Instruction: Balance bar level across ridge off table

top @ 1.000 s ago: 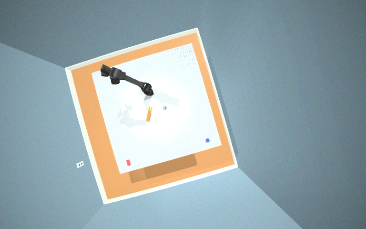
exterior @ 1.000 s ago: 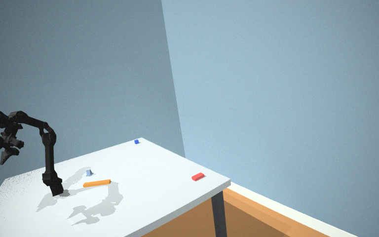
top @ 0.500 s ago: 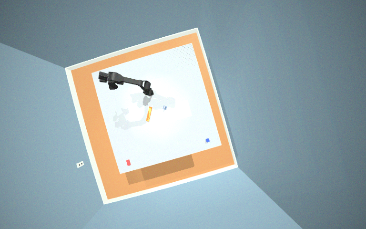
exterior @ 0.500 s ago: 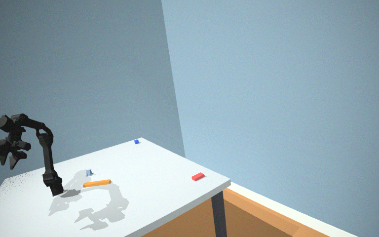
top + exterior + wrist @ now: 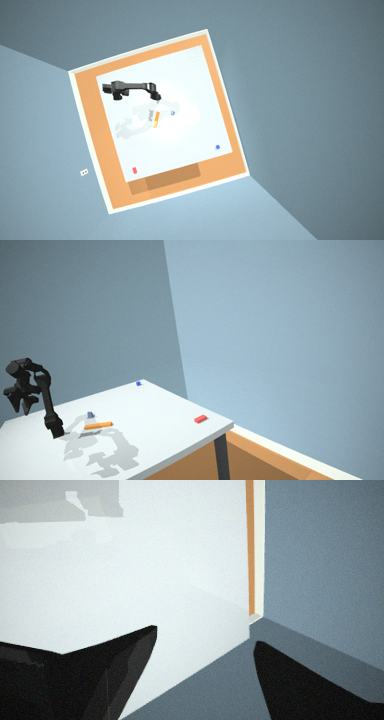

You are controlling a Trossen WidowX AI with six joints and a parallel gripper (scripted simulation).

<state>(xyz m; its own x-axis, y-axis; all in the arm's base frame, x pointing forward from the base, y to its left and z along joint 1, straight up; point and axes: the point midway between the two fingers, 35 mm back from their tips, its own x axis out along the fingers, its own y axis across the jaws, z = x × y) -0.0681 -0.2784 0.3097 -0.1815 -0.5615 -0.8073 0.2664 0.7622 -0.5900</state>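
Right now the orange bar is 32 cm ahead of my gripper tip, 27 cm below it and 21 cm to the left of it. Also, from my gripper tip: small blue cube: 81 cm ahead, 80 cm to the left, 27 cm below; then red block: 81 cm ahead, 27 cm below, 20 cm to the right.
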